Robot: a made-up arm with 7 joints. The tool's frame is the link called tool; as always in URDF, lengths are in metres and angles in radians.
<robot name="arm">
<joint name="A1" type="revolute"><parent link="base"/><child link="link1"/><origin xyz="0.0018 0.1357 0.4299" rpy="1.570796 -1.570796 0"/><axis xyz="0 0 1"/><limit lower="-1.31" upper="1.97" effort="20" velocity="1"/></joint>
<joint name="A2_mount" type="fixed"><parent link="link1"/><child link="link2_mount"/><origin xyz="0.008 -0.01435 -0.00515" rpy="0 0 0"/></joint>
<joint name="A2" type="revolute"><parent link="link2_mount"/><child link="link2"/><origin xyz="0.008 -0.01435 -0.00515" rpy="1.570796 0 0"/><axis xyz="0 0 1"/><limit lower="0.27" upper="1.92" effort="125" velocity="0.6"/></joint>
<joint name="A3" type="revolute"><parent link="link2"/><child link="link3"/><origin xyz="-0.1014 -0.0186 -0.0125" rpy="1.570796 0 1.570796"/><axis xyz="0 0 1"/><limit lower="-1.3" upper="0.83" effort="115" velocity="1"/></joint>
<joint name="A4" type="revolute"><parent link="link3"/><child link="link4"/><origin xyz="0.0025 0.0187 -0.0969" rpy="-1.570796 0 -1.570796"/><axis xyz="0 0 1"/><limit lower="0.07" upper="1.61" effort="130" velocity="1.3"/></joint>
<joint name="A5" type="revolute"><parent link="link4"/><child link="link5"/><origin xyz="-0.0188 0.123 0.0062" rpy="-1.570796 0 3.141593"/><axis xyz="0 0 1"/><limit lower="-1.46" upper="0.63" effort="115" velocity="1.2"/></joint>
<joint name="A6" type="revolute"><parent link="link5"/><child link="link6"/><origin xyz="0.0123 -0.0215 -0.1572" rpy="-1.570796 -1.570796 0"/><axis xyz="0 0 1"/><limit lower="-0.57" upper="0.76" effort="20" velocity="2.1"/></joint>
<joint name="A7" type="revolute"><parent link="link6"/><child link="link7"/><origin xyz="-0.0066 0.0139 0.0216" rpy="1.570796 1.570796 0"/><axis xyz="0 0 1"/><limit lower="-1.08" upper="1.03" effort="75" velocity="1.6"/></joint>
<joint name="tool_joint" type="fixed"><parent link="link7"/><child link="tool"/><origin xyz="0.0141 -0.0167 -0.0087" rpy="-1.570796 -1.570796 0"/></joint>
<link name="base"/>
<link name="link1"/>
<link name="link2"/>
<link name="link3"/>
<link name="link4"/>
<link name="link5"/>
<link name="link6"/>
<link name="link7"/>
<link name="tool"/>
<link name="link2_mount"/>
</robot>
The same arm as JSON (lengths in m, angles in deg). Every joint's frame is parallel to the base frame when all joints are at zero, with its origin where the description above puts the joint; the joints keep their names.
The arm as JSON. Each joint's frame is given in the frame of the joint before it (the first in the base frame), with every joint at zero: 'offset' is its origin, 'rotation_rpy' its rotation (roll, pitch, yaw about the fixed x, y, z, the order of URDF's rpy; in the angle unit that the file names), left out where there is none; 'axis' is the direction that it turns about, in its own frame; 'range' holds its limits. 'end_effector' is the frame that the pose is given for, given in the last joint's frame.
{"length_unit": "m", "angle_unit": "deg", "chain": [
  {"id": "A1", "offset": [0.0018, 0.1357, 0.4299], "axis": "-y", "range": [-75.06, 112.87]},
  {"id": "A2", "offset": [0.0287, 0.0103, 0.016], "axis": "+x", "range": [15.47, 110.01]},
  {"id": "A3", "offset": [-0.0125, 0.0186, -0.1014], "axis": "+z", "range": [-74.48, 47.56]},
  {"id": "A4", "offset": [0.0187, -0.0025, -0.0969], "axis": "-y", "range": [4.01, 92.25]},
  {"id": "A5", "offset": [0.0188, -0.0062, -0.123], "axis": "+z", "range": [-83.65, 36.1]},
  {"id": "A6", "offset": [0.0123, -0.0215, -0.1572], "axis": "+y", "range": [-32.66, 43.54]},
  {"id": "A7", "offset": [0.0139, 0.0216, -0.0066], "axis": "-x", "range": [-61.88, 59.01]}
], "end_effector": {"offset": [0.0087, -0.0141, -0.0167], "rotation_rpy": [0.0, 0.0, -180.0]}}

